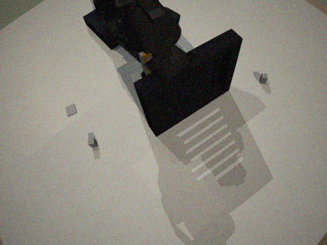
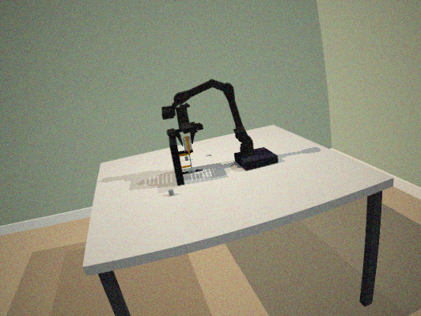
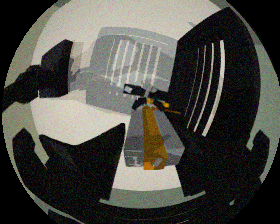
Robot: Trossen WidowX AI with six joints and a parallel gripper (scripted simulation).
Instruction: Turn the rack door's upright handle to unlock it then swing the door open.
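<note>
The handle is 10 mm to the left of my gripper tip and 30 mm below it.
</note>
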